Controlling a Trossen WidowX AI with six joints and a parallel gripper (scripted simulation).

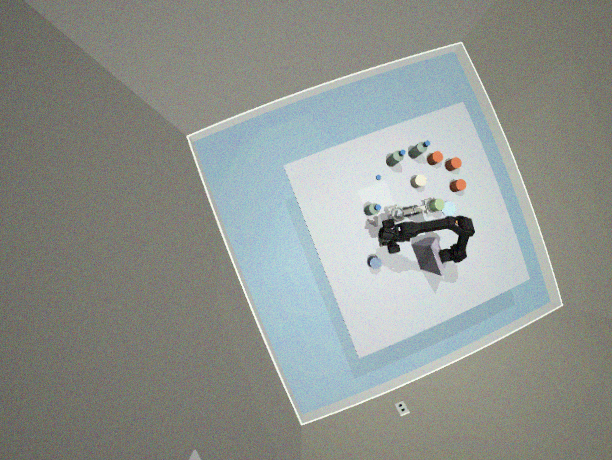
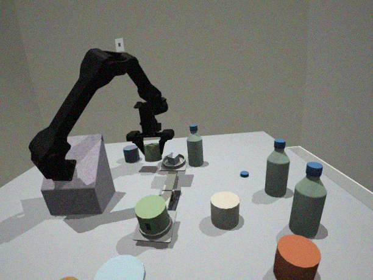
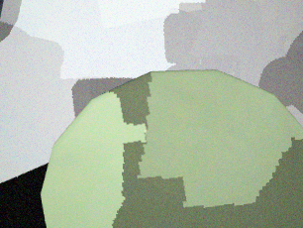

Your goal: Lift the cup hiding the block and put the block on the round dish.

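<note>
Right now my gripper tip is 100 mm short of the grey block, 110 mm to the left of it and 20 mm below it. The rest, counted from my gripper tip: cream cylinder 230 mm ahead, 320 mm to the right, 30 mm below; then blue cap 350 mm ahead, 110 mm to the right, 60 mm below; then grey balance 90 mm ahead, 230 mm to the right, 20 mm below.
</note>
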